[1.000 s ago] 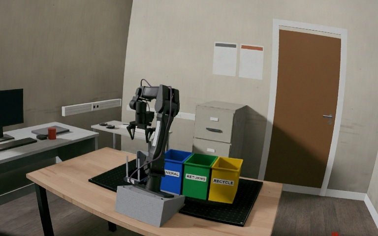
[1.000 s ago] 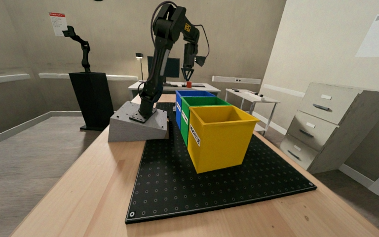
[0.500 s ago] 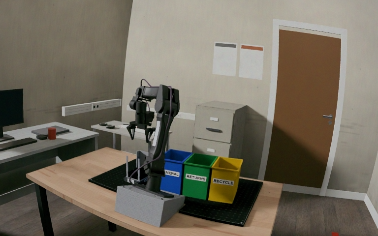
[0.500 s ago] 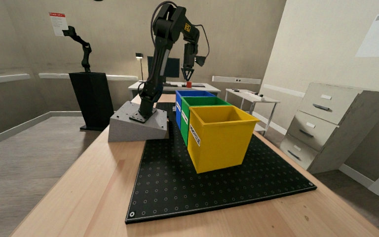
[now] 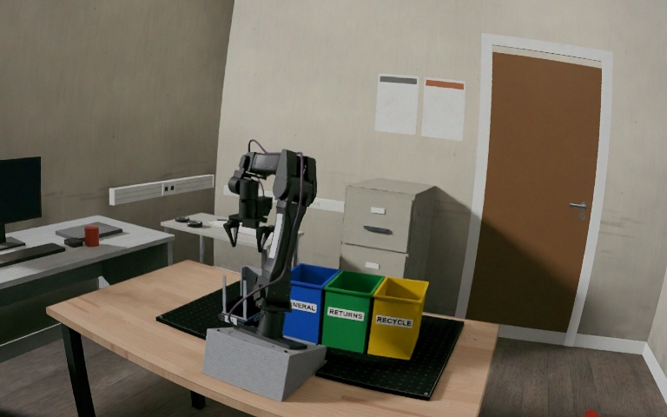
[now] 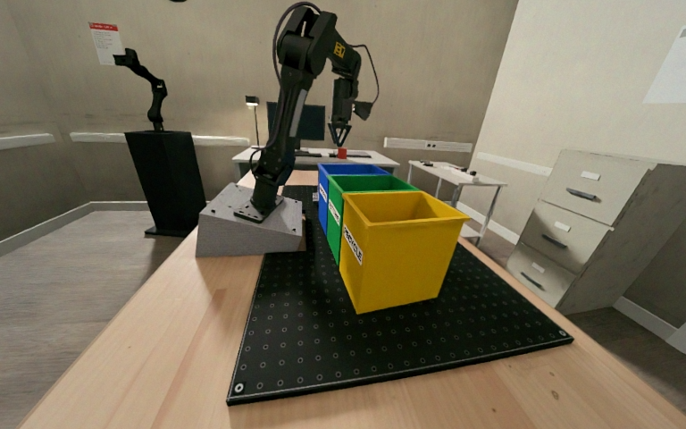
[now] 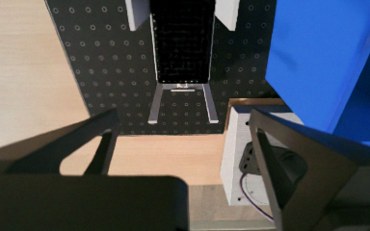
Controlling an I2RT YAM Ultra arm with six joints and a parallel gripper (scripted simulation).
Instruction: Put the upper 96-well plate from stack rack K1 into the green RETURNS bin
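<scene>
Now: the black 96-well plate 190 mm below my hand. Round my hand: green returns bin: 320 mm to the right, 140 mm below, 100 mm ahead; then yellow recycle bin: 450 mm to the right, 150 mm ahead, 140 mm below; then blue bin: 200 mm to the right, 140 mm below, 60 mm ahead.
</scene>
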